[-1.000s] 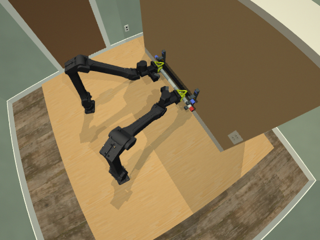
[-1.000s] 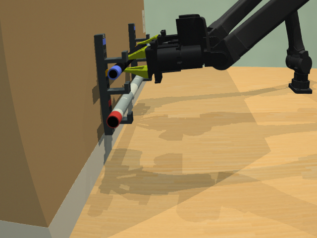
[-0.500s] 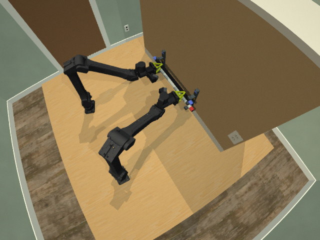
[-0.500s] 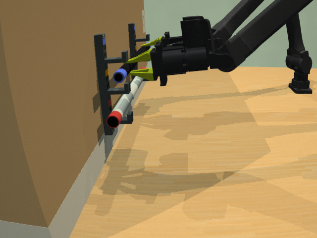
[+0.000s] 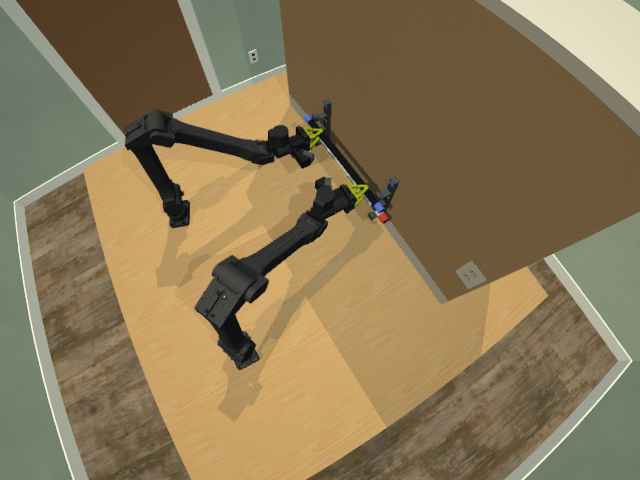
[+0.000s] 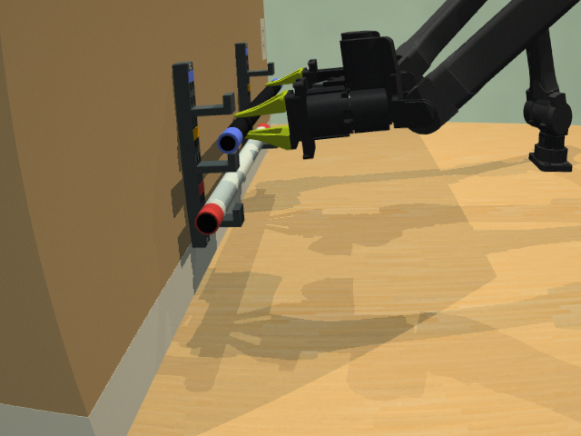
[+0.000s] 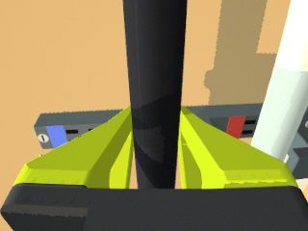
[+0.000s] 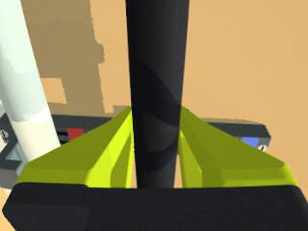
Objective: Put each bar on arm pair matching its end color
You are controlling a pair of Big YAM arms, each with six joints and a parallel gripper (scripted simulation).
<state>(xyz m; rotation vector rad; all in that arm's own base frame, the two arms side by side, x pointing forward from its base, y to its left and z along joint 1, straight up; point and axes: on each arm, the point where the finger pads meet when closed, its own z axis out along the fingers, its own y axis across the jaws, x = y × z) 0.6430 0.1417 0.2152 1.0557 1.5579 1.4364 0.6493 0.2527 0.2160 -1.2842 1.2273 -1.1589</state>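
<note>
Right now the black bar is 15 cm to the right of my left hand. The rest, counted from my left hand: grey baseboard: 7 cm ahead, 18 cm to the right, 18 cm below; brown wall: 22 cm ahead, 18 cm to the right, 23 cm above.
</note>
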